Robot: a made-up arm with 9 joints. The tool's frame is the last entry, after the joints. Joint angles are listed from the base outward.
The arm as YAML. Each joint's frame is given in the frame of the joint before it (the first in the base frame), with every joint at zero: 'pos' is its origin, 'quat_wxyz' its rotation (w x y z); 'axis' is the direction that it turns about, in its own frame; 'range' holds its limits. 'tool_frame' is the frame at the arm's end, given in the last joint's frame.
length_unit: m
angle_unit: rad
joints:
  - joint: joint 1
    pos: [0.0, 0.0, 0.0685]
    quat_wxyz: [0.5, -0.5, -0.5, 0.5]
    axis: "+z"
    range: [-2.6, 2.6]
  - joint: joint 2
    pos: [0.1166, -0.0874, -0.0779]
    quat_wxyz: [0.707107, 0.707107, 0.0, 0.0]
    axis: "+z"
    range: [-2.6, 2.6]
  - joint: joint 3
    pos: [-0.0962, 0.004, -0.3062]
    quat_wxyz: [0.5, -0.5, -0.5, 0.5]
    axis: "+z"
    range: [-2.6, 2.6]
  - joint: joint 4
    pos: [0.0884, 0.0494, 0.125]
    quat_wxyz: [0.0, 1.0, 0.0, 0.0]
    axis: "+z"
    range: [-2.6, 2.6]
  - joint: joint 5
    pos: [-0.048, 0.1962, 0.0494]
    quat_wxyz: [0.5, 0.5, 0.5, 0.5]
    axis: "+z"
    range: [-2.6, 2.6]
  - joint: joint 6
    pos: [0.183, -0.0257, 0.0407]
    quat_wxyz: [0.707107, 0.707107, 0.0, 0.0]
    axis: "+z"
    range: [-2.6, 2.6]
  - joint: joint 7
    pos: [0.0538, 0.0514, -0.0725]
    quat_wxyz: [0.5, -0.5, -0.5, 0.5]
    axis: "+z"
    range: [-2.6, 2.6]
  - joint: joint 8
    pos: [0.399, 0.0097, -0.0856]
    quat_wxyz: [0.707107, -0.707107, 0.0, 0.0]
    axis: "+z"
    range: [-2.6, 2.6]
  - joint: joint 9
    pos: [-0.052, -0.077, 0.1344]
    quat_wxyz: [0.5, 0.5, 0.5, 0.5]
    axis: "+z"
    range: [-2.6, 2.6]
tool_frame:
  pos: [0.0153, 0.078, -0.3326]
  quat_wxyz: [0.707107, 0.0, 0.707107, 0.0]
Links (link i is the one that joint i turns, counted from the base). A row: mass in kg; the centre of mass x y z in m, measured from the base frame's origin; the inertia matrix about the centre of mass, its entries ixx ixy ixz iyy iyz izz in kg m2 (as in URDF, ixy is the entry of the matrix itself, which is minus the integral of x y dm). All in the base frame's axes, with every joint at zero. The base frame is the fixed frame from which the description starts. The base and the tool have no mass.
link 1: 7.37; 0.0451 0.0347 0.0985; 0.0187 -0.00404 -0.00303 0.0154 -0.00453 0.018
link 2: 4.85; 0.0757 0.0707 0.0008; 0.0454 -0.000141 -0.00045 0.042 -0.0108 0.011
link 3: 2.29; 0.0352 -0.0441 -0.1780; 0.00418 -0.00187 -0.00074 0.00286 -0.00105 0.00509
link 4: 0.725; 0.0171 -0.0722 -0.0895; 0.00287 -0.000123 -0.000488 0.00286 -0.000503 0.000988
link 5: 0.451; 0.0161 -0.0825 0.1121; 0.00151 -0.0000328 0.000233 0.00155 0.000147 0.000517
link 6: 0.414; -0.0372 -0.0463 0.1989; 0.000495 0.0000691 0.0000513 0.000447 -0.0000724 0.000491
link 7: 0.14; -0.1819 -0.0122 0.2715; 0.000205 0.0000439 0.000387 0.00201 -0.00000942 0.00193
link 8: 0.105; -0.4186 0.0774 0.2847; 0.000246 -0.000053 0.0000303 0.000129 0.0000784 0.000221
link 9: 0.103; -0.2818 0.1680 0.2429; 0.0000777 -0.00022 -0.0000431 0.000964 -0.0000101 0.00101
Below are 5 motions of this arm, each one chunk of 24 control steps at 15 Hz.
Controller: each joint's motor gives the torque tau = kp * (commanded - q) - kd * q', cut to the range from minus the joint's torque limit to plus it. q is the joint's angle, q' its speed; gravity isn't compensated. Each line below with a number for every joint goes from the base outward.
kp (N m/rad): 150 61 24 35 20 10 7.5 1.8 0.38
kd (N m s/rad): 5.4 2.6 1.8 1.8 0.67 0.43 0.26 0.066 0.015
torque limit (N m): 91 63 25 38 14 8.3 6.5 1.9 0.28
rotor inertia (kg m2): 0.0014 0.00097 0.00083 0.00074 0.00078 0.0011 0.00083 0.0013 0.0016
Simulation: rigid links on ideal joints. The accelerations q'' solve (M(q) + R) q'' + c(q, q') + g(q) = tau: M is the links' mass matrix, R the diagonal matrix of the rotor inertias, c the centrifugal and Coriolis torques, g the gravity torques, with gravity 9.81 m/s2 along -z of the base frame. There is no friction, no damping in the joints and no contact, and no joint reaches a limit. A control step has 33 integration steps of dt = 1/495 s. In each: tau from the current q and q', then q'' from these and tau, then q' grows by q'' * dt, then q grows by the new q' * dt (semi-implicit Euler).
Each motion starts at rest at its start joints. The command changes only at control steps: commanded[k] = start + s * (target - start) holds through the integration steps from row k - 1 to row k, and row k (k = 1, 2, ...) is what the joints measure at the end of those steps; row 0 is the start. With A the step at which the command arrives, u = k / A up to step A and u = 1 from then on. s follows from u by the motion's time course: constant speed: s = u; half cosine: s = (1 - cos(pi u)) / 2; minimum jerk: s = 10 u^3 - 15 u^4 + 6 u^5; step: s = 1 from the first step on.
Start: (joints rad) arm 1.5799 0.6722 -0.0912 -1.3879 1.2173 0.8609 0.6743 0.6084 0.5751
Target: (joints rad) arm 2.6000 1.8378 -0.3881 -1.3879 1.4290 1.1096 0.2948 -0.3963 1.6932
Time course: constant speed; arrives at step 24
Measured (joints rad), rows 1 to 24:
1: 1.5653 0.6952 -0.0956 -1.3785 1.2606 0.8370 0.7132 0.5776 0.5796
2: 1.5704 0.7498 -0.0906 -1.3777 1.2883 0.8342 0.7767 0.5541 0.6009
3: 1.6145 0.8229 -0.0776 -1.3913 1.2862 0.8564 0.8017 0.5186 0.6404
4: 1.6680 0.8959 -0.0768 -1.3980 1.2849 0.8785 0.7645 0.4550 0.6859
5: 1.7150 0.9590 -0.0987 -1.3896 1.2983 0.8957 0.7048 0.4023 0.7339
6: 1.7586 1.0137 -0.1377 -1.3738 1.3163 0.9142 0.6632 0.3825 0.7917
7: 1.8031 1.0657 -0.1818 -1.3592 1.3263 0.9337 0.6444 0.3678 0.8597
8: 1.8479 1.1188 -0.2230 -1.3485 1.3286 0.9506 0.6353 0.3289 0.9224
9: 1.8911 1.1735 -0.2586 -1.3408 1.3298 0.9650 0.6261 0.2701 0.9662
10: 1.9329 1.2287 -0.2887 -1.3354 1.3339 0.9793 0.6126 0.2142 0.9964
11: 1.9743 1.2837 -0.3147 -1.3316 1.3411 0.9954 0.5932 0.1750 1.0305
12: 2.0159 1.3378 -0.3385 -1.3287 1.3500 1.0136 0.5690 0.1488 1.0801
13: 2.0577 1.3910 -0.3617 -1.3260 1.3586 1.0327 0.5427 0.1248 1.1422
14: 2.0995 1.4432 -0.3853 -1.3231 1.3654 1.0511 0.5174 0.0951 1.2049
15: 2.1413 1.4946 -0.4097 -1.3199 1.3704 1.0676 0.4944 0.0586 1.2592
16: 2.1829 1.5450 -0.4344 -1.3166 1.3742 1.0821 0.4727 0.0184 1.3050
17: 2.2245 1.5945 -0.4587 -1.3136 1.3780 1.0956 0.4507 -0.0217 1.3483
18: 2.2658 1.6433 -0.4821 -1.3111 1.3825 1.1090 0.4270 -0.0597 1.3951
19: 2.3070 1.6914 -0.5042 -1.3092 1.3877 1.1227 0.4018 -0.0956 1.4465
20: 2.3480 1.7390 -0.5250 -1.3078 1.3934 1.1367 0.3762 -0.1305 1.5002
21: 2.3887 1.7862 -0.5445 -1.3070 1.3991 1.1505 0.3514 -0.1660 1.5527
22: 2.4292 1.8327 -0.5628 -1.3067 1.4046 1.1635 0.3276 -0.2028 1.6024
23: 2.4697 1.8786 -0.5800 -1.3068 1.4100 1.1755 0.3047 -0.2412 1.6500
24: 2.5101 1.9239 -0.5962 -1.3072 1.4155 1.1867 0.2823 -0.2808 1.6972

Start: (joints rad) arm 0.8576 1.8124 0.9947 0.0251 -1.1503 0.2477 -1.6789 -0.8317 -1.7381
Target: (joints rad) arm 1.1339 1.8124 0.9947 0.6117 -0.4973 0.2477 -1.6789 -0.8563 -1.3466
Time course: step
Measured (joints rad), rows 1 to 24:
1: 1.0394 2.0007 1.2200 0.3216 -0.7800 0.3601 -1.6004 -0.8802 -1.4737
2: 1.1425 1.9863 1.1318 0.5416 -0.6508 0.3233 -1.5600 -0.9806 -1.0872
3: 1.1603 1.9118 1.0058 0.6590 -0.5026 0.2408 -1.6129 -0.9812 -1.0232
4: 1.1447 1.8995 0.9319 0.7152 -0.3966 0.1829 -1.6948 -0.9065 -1.2412
5: 1.1272 1.9438 0.9032 0.7476 -0.4352 0.1753 -1.7780 -0.8475 -1.5070
6: 1.1192 1.9974 0.9017 0.7624 -0.5587 0.1751 -1.8312 -0.8604 -1.6262
7: 1.1220 2.0260 0.9130 0.7621 -0.6459 0.1748 -1.8430 -0.9108 -1.5641
8: 1.1282 2.0208 0.9268 0.7492 -0.6535 0.1832 -1.8261 -0.9410 -1.4351
9: 1.1305 1.9945 0.9409 0.7279 -0.6117 0.1997 -1.7902 -0.9283 -1.3546
10: 1.1289 1.9665 0.9564 0.7055 -0.5670 0.2209 -1.7460 -0.8831 -1.3422
11: 1.1275 1.9497 0.9722 0.6880 -0.5497 0.2418 -1.7110 -0.8327 -1.3559
12: 1.1276 1.9475 0.9856 0.6776 -0.5622 0.2564 -1.6987 -0.8031 -1.3608
13: 1.1277 1.9561 0.9937 0.6750 -0.5859 0.2599 -1.7086 -0.8030 -1.3543
14: 1.1265 1.9685 0.9944 0.6798 -0.6021 0.2527 -1.7292 -0.8233 -1.3517
15: 1.1251 1.9781 0.9876 0.6900 -0.6040 0.2398 -1.7492 -0.8475 -1.3642
16: 1.1246 1.9822 0.9762 0.7015 -0.5956 0.2274 -1.7625 -0.8633 -1.3885
17: 1.1255 1.9816 0.9648 0.7105 -0.5849 0.2196 -1.7680 -0.8664 -1.4115
18: 1.1269 1.9789 0.9574 0.7146 -0.5786 0.2176 -1.7670 -0.8607 -1.4218
19: 1.1278 1.9762 0.9556 0.7139 -0.5782 0.2202 -1.7619 -0.8531 -1.4168
20: 1.1278 1.9743 0.9586 0.7099 -0.5816 0.2250 -1.7554 -0.8480 -1.4023
21: 1.1273 1.9731 0.9641 0.7046 -0.5854 0.2299 -1.7498 -0.8457 -1.3872
22: 1.1268 1.9724 0.9694 0.7001 -0.5876 0.2335 -1.7462 -0.8446 -1.3781
23: 1.1266 1.9720 0.9730 0.6976 -0.5882 0.2352 -1.7447 -0.8438 -1.3764
24: 1.1266 1.9719 0.9743 0.6970 -0.5877 0.2352 -1.7449 -0.8434 -1.3798

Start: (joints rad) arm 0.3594 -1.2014 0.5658 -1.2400 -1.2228 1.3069 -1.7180 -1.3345 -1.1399
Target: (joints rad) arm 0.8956 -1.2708 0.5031 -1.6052 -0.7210 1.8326 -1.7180 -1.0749 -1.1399
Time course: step
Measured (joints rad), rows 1 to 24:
1: 0.7191 -1.3953 0.2544 -1.3665 -0.7402 1.7183 -1.5735 -1.1299 -1.1737
2: 0.8964 -1.5121 0.3319 -1.5216 -0.5151 1.8758 -1.7649 -0.7720 -1.0882
3: 0.9211 -1.5331 0.5386 -1.6869 -0.4937 1.7587 -1.9414 -0.7752 -1.0152
4: 0.9380 -1.4558 0.6383 -1.7273 -0.5267 1.6961 -2.0100 -1.0861 -1.1337
5: 0.9477 -1.3529 0.6399 -1.6977 -0.6259 1.6954 -1.9432 -1.3382 -1.3384
6: 0.9399 -1.3086 0.6075 -1.6666 -0.7069 1.7557 -1.7948 -1.3377 -1.3998
7: 0.9183 -1.3284 0.5704 -1.6485 -0.7291 1.8255 -1.6540 -1.1255 -1.2373
8: 0.8924 -1.3806 0.5251 -1.6324 -0.7059 1.8562 -1.6174 -0.9070 -1.0142
9: 0.8704 -1.4297 0.4742 -1.6129 -0.6609 1.8466 -1.6957 -0.8600 -0.9125
10: 0.8586 -1.4579 0.4320 -1.5943 -0.6218 1.8045 -1.8049 -0.9647 -0.9868
11: 0.8584 -1.4638 0.4105 -1.5840 -0.6019 1.7592 -1.8803 -1.0820 -1.1833
12: 0.8664 -1.4540 0.4131 -1.5859 -0.6004 1.7372 -1.9066 -1.1172 -1.3684
13: 0.8778 -1.4373 0.4350 -1.5983 -0.6137 1.7429 -1.8840 -1.0898 -1.4242
14: 0.8889 -1.4191 0.4669 -1.6157 -0.6360 1.7654 -1.8293 -1.0624 -1.3400
15: 0.8978 -1.4022 0.4974 -1.6308 -0.6578 1.7888 -1.7741 -1.0538 -1.1973
16: 0.9030 -1.3903 0.5177 -1.6391 -0.6706 1.8035 -1.7422 -1.0443 -1.0912
17: 0.9033 -1.3868 0.5244 -1.6400 -0.6719 1.8071 -1.7388 -1.0289 -1.0669
18: 0.8990 -1.3924 0.5182 -1.6351 -0.6641 1.8020 -1.7556 -1.0231 -1.1086
19: 0.8921 -1.4038 0.5031 -1.6268 -0.6523 1.7926 -1.7803 -1.0315 -1.1728
20: 0.8851 -1.4162 0.4846 -1.6178 -0.6412 1.7833 -1.8029 -1.0415 -1.2232
21: 0.8800 -1.4256 0.4682 -1.6103 -0.6341 1.7775 -1.8174 -1.0419 -1.2454
22: 0.8779 -1.4298 0.4581 -1.6064 -0.6321 1.7763 -1.8210 -1.0351 -1.2430
23: 0.8789 -1.4287 0.4563 -1.6066 -0.6349 1.7788 -1.8152 -1.0294 -1.2273
24: 0.8822 -1.4237 0.4619 -1.6103 -0.6403 1.7827 -1.8044 -1.0293 -1.2087

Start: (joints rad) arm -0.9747 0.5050 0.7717 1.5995 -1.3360 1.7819 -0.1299 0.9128 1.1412
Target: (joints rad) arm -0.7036 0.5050 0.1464 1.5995 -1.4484 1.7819 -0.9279 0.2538 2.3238
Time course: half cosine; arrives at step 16
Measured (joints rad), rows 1 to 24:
1: -0.9340 0.4851 0.7521 1.6189 -1.3597 1.7655 -0.1528 0.8923 1.1321
2: -0.8818 0.4361 0.7083 1.6297 -1.3748 1.7845 -0.2186 0.8523 1.1647
3: -0.8545 0.4031 0.6649 1.6325 -1.3822 1.8397 -0.3022 0.8139 1.2673
4: -0.8442 0.4072 0.6239 1.6408 -1.3826 1.8806 -0.3641 0.7916 1.4025
5: -0.8356 0.4320 0.5826 1.6518 -1.3809 1.8849 -0.4073 0.7821 1.5146
6: -0.8204 0.4519 0.5387 1.6574 -1.3836 1.8655 -0.4577 0.7602 1.5851
7: -0.7966 0.4563 0.4893 1.6573 -1.3924 1.8469 -0.5289 0.7077 1.6460
8: -0.7663 0.4503 0.4336 1.6565 -1.4040 1.8452 -0.6130 0.6365 1.7380
9: -0.7353 0.4442 0.3740 1.6583 -1.4150 1.8583 -0.6954 0.5755 1.8666
10: -0.7086 0.4436 0.3154 1.6621 -1.4236 1.8718 -0.7679 0.5366 2.0003
11: -0.6872 0.4477 0.2616 1.6657 -1.4302 1.8756 -0.8310 0.5046 2.1044
12: -0.6695 0.4528 0.2150 1.6674 -1.4355 1.8706 -0.8859 0.4631 2.1727
13: -0.6542 0.4562 0.1762 1.6675 -1.4405 1.8631 -0.9312 0.4143 2.2228
14: -0.6417 0.4571 0.1457 1.6669 -1.4451 1.8573 -0.9643 0.3730 2.2696
15: -0.6335 0.4567 0.1240 1.6666 -1.4488 1.8544 -0.9840 0.3498 2.3099
16: -0.6307 0.4562 0.1122 1.6666 -1.4504 1.8539 -0.9898 0.3451 2.3305
17: -0.6319 0.4572 0.1085 1.6666 -1.4510 1.8558 -0.9848 0.3498 2.3252
18: -0.6343 0.4595 0.1087 1.6662 -1.4516 1.8590 -0.9758 0.3531 2.3045
19: -0.6354 0.4615 0.1099 1.6657 -1.4519 1.8615 -0.9696 0.3514 2.2873
20: -0.6352 0.4618 0.1106 1.6653 -1.4518 1.8618 -0.9690 0.3481 2.2844
21: -0.6345 0.4609 0.1103 1.6652 -1.4517 1.8606 -0.9725 0.3470 2.2932
22: -0.6338 0.4600 0.1097 1.6652 -1.4514 1.8593 -0.9762 0.3482 2.3034
23: -0.6337 0.4596 0.1092 1.6654 -1.4512 1.8588 -0.9778 0.3499 2.3074
24: -0.6339 0.4599 0.1092 1.6655 -1.4512 1.8591 -0.9770 0.3505 2.3046

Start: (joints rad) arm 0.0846 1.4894 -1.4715 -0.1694 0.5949 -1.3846 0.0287 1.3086 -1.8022
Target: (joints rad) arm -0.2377 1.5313 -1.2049 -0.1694 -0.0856 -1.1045 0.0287 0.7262 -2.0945
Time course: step
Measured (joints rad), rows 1 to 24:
1: -0.0382 1.5384 -1.4097 0.0094 0.2463 -1.3234 0.3966 0.9824 -1.8629
2: -0.1433 1.5946 -1.4490 0.0349 0.0040 -1.2532 0.2385 0.4445 -1.9368
3: -0.1644 1.5883 -1.4426 0.0050 -0.1218 -1.2406 -0.0462 0.4275 -1.9883
4: -0.1445 1.5150 -1.3971 -0.0121 -0.1861 -1.2156 -0.1137 0.6914 -2.0559
5: -0.1213 1.4465 -1.3437 -0.0192 -0.2136 -1.1926 -0.1107 0.7998 -2.1693
6: -0.1190 1.4240 -1.3089 -0.0252 -0.2222 -1.1840 -0.1114 0.7114 -2.2373
7: -0.1296 1.4421 -1.2961 -0.0321 -0.2052 -1.1784 -0.0976 0.6118 -2.1996
8: -0.1382 1.4768 -1.2972 -0.0370 -0.1580 -1.1763 -0.0479 0.6037 -2.1043
9: -0.1394 1.5105 -1.3049 -0.0362 -0.0944 -1.1769 0.0270 0.6411 -2.0316
10: -0.1355 1.5350 -1.3152 -0.0293 -0.0367 -1.1810 0.1005 0.6516 -2.0054
11: -0.1299 1.5475 -1.3275 -0.0183 -0.0023 -1.1895 0.1488 0.6206 -2.0020
12: -0.1250 1.5485 -1.3418 -0.0058 0.0015 -1.2015 0.1588 0.5821 -1.9992
13: -0.1219 1.5406 -1.3573 0.0056 -0.0214 -1.2146 0.1319 0.5683 -1.9979
14: -0.1205 1.5273 -1.3715 0.0145 -0.0590 -1.2261 0.0834 0.5809 -2.0101
15: -0.1201 1.5123 -1.3815 0.0198 -0.0969 -1.2343 0.0333 0.6010 -2.0394
16: -0.1201 1.4992 -1.3854 0.0216 -0.1241 -1.2378 -0.0028 0.6121 -2.0739
17: -0.1203 1.4913 -1.3836 0.0201 -0.1358 -1.2364 -0.0179 0.6117 -2.0956
18: -0.1213 1.4906 -1.3779 0.0158 -0.1321 -1.2309 -0.0128 0.6069 -2.0956
19: -0.1232 1.4967 -1.3704 0.0096 -0.1168 -1.2229 0.0066 0.6046 -2.0788
20: -0.1254 1.5067 -1.3624 0.0028 -0.0956 -1.2142 0.0326 0.6057 -2.0579
21: -0.1271 1.5166 -1.3547 -0.0034 -0.0749 -1.2062 0.0579 0.6071 -2.0424
22: -0.1281 1.5233 -1.3480 -0.0081 -0.0604 -1.2000 0.0764 0.6062 -2.0348
23: -0.1283 1.5253 -1.3430 -0.0108 -0.0551 -1.1966 0.0839 0.6035 -2.0335
24: -0.1279 1.5232 -1.3404 -0.0114 -0.0593 -1.1961 0.0796 0.6015 -2.0362

